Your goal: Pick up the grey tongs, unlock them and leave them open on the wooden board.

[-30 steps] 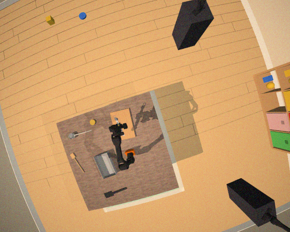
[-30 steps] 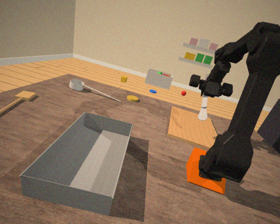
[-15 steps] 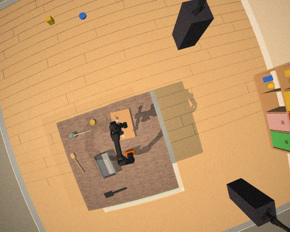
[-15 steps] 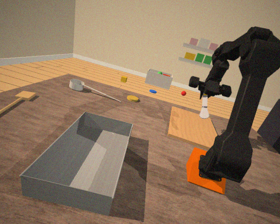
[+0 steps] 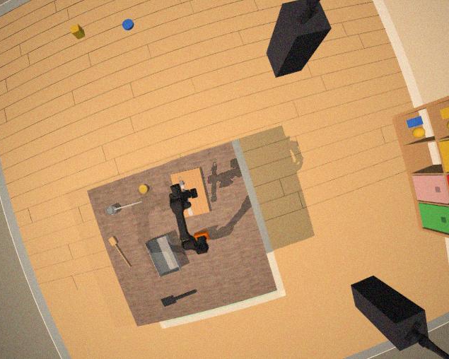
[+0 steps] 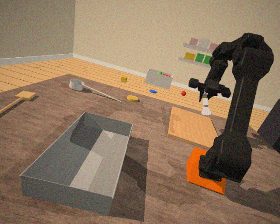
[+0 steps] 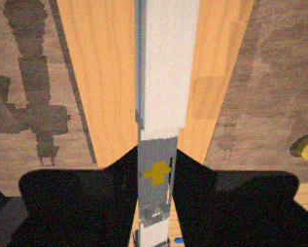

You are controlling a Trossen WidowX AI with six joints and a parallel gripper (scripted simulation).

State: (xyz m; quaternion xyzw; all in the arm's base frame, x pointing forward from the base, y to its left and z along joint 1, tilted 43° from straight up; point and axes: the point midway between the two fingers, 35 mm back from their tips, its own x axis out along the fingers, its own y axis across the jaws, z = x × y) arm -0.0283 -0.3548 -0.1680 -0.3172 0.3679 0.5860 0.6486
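Right now my gripper tip is 20 mm to the right of the wooden board and 120 mm above it. From my gripper tip the other things lie so: yellow lock piece (10 mm to the left, 40 mm above); black spatula (420 mm ahead, 840 mm to the left, 130 mm below); grey roasting tin (370 mm ahead, 430 mm to the left, 100 mm below).
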